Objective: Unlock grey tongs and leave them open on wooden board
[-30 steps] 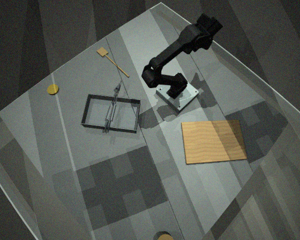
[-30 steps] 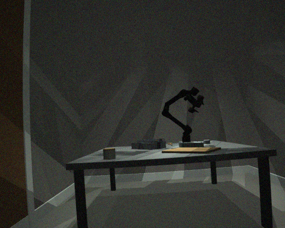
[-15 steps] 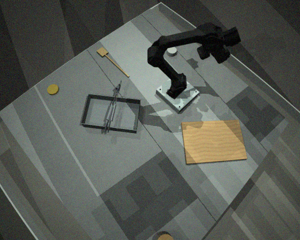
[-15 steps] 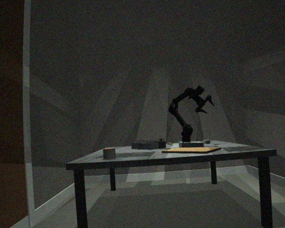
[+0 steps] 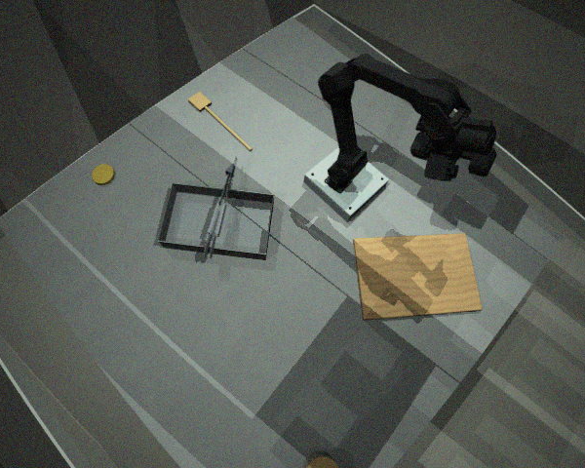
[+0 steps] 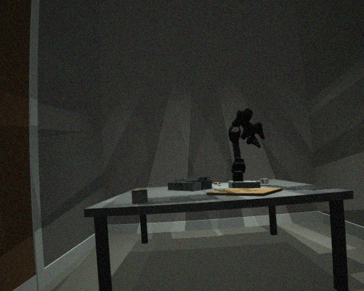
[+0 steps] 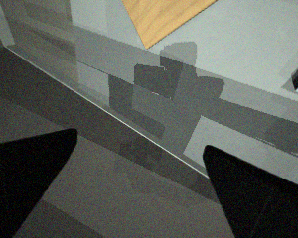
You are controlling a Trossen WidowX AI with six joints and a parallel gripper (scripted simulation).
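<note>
Right now the roasting tin is 440 mm ahead of my gripper tip, 430 mm to the right of it and 260 mm below it. Round my gripper tip: wooden board (280 mm below, 170 mm ahead, 110 mm to the left); yellow lock piece (470 mm to the right, 350 mm ahead, 210 mm below); white disc (460 mm to the right, 270 mm below, 160 mm behind).
</note>
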